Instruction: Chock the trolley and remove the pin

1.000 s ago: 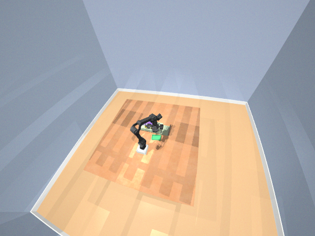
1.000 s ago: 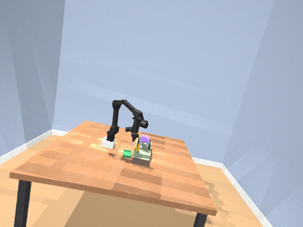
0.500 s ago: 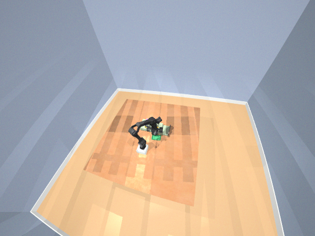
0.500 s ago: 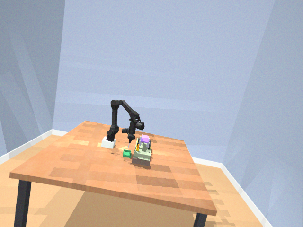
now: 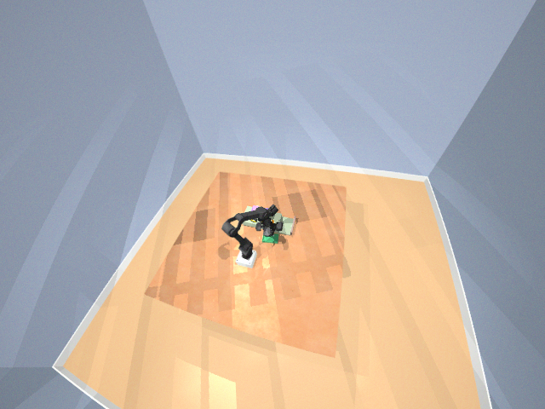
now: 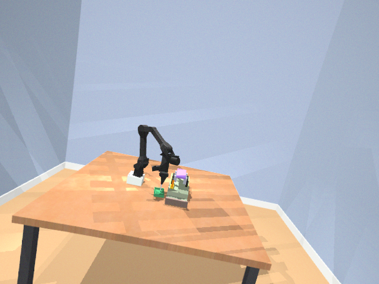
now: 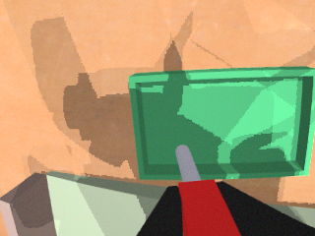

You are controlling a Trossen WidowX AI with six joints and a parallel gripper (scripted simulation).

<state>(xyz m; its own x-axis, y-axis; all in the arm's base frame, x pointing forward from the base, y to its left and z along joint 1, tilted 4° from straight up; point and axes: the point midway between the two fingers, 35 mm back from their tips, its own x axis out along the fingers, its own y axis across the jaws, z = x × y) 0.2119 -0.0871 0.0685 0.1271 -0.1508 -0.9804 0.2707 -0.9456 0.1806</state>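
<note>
Right now the green tray is 90 mm below my gripper tip, 20 mm to the left of it and 10 mm behind it. The rest, counted from my gripper tip: trolley (140 mm to the left, 100 mm ahead, 30 mm above); then yellow chock (70 mm ahead, 50 mm to the left); then red-headed stop pin (right at my gripper tip).
</note>
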